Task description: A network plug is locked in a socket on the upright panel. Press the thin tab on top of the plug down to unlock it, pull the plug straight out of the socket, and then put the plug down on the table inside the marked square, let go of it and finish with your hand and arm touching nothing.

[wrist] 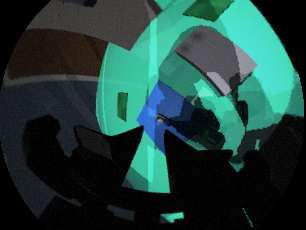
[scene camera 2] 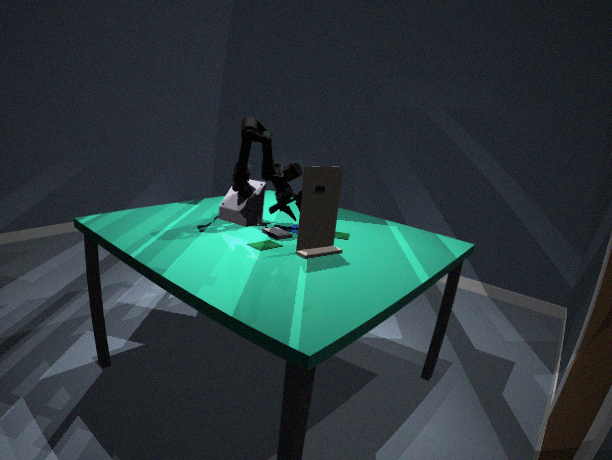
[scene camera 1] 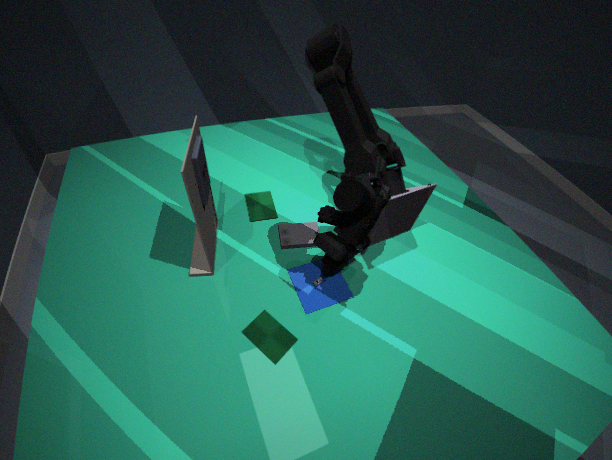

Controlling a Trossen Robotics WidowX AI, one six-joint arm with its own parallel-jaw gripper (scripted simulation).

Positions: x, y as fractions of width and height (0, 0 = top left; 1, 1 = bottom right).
Labels:
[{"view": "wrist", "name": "my gripper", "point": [0.50, 0.57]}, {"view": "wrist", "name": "flat grey plate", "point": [0.73, 0.28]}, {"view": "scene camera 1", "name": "my gripper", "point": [0.53, 0.59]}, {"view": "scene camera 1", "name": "flat grey plate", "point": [0.48, 0.51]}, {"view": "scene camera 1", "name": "upright panel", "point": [0.32, 0.38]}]

